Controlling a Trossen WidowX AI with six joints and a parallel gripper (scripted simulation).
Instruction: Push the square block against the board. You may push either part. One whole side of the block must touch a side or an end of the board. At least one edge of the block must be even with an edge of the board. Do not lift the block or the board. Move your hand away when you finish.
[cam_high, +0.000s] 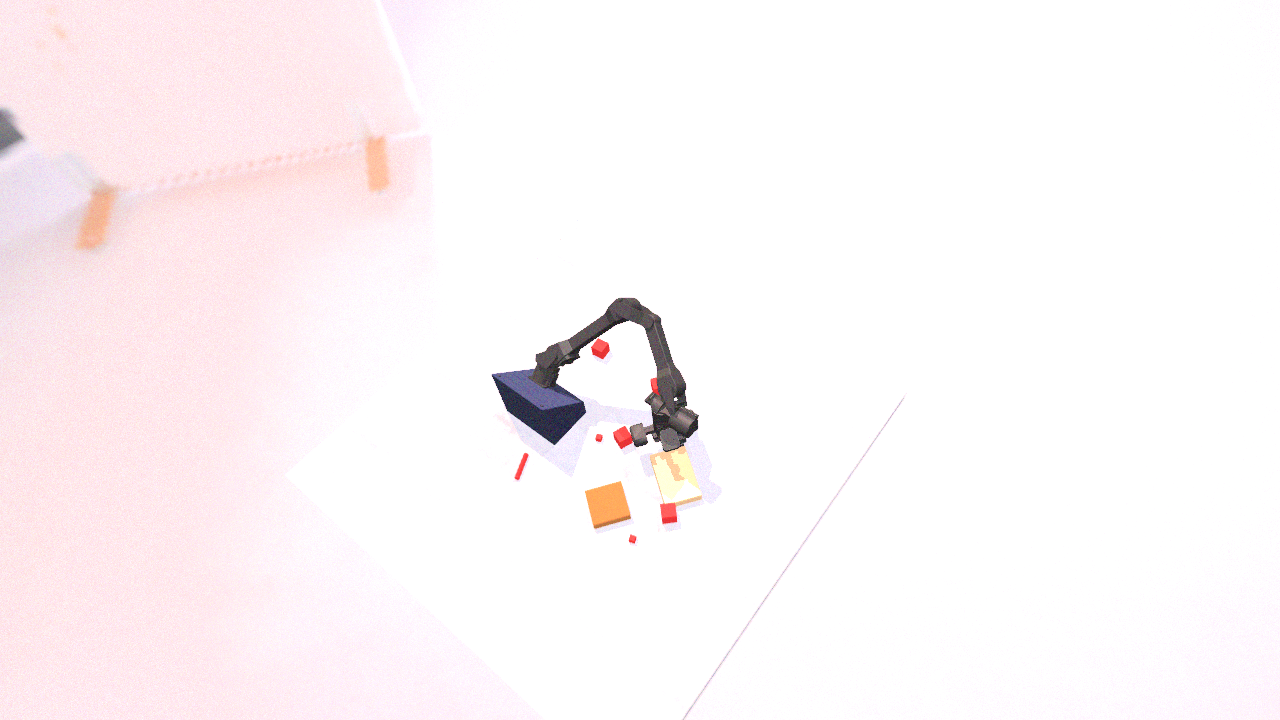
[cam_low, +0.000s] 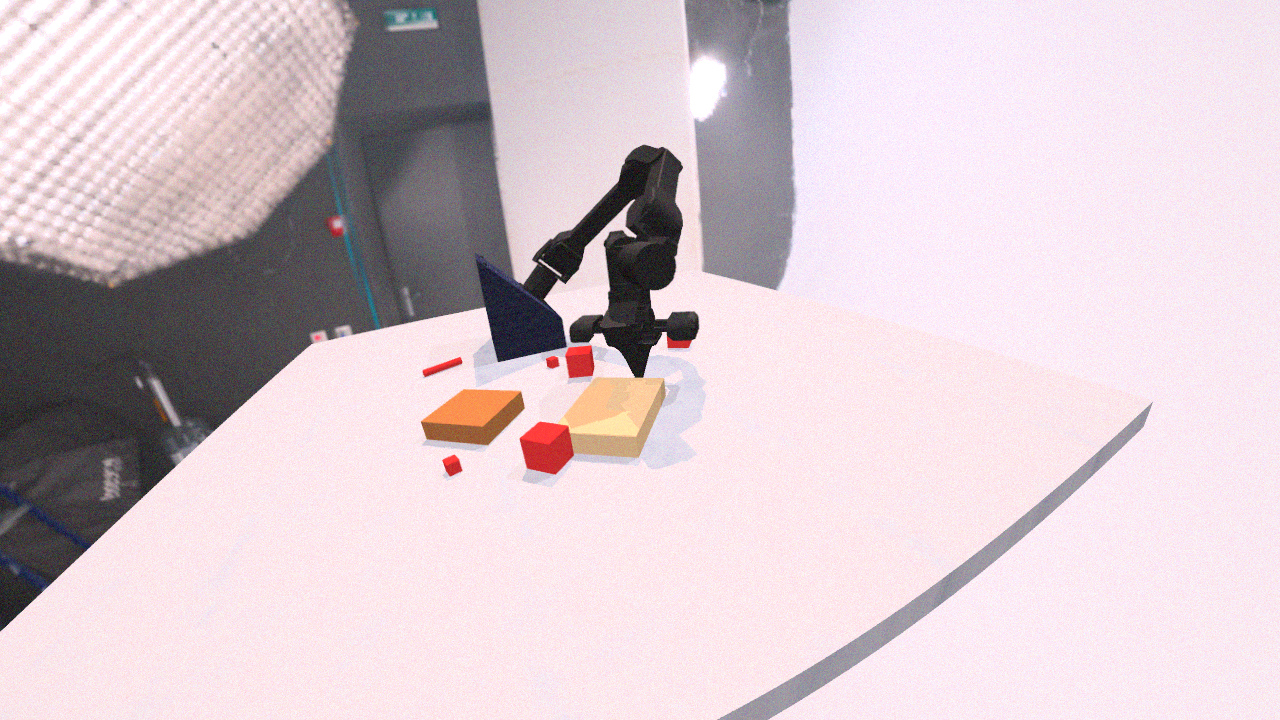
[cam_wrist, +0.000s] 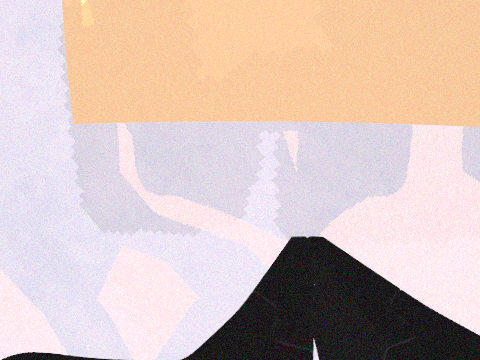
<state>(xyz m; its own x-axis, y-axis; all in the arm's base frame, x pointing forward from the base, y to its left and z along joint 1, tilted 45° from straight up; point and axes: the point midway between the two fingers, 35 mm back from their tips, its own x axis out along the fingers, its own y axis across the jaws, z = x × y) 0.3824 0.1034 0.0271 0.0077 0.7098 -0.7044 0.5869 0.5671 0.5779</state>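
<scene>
My gripper tip is 10 mm past the orange square block, 250 mm to the left of it and 10 mm below it. Round my gripper tip: tan board (90 mm ahead, 70 mm to the right, 10 mm above); red stick (290 mm behind, 310 mm to the right).
</scene>
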